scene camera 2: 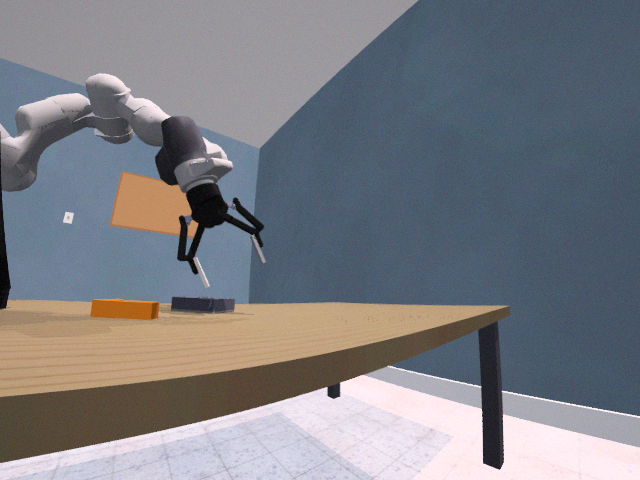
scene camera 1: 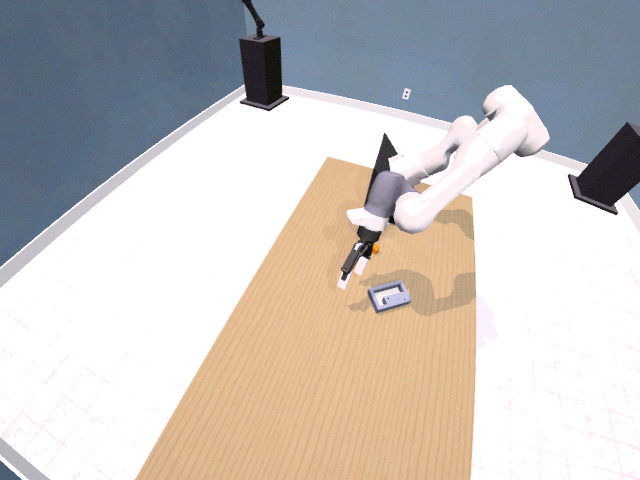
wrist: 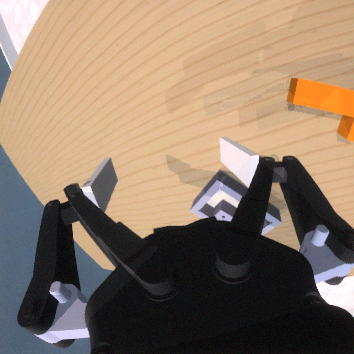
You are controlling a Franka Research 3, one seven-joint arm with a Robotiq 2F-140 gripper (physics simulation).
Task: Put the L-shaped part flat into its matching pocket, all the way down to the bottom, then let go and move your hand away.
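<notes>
The orange L-shaped part (scene camera 1: 375, 249) (scene camera 2: 124, 308) (wrist: 322, 96) lies flat on the table; in scene camera 1 the gripper hides most of it, and in the wrist view it is cut by the right edge. The grey-blue tray with the pocket (scene camera 1: 377, 305) (scene camera 2: 191, 304) (wrist: 204, 197) stands on the table apart from the part, and its pocket is empty. My gripper (scene camera 1: 352, 274) (scene camera 2: 234, 268) (wrist: 167, 158) is open with nothing between its pale fingertips. It hangs tilted above the table, off to one side of the tray, and a finger covers part of the tray in the wrist view.
The wooden table (scene camera 1: 330, 372) (scene camera 2: 289, 341) (wrist: 135, 90) bears the part and the tray. A black upright panel (scene camera 1: 383, 155) stands near the arm's base. Dark pedestals (scene camera 1: 262, 69) (scene camera 1: 610, 167) stand on the floor away from the table.
</notes>
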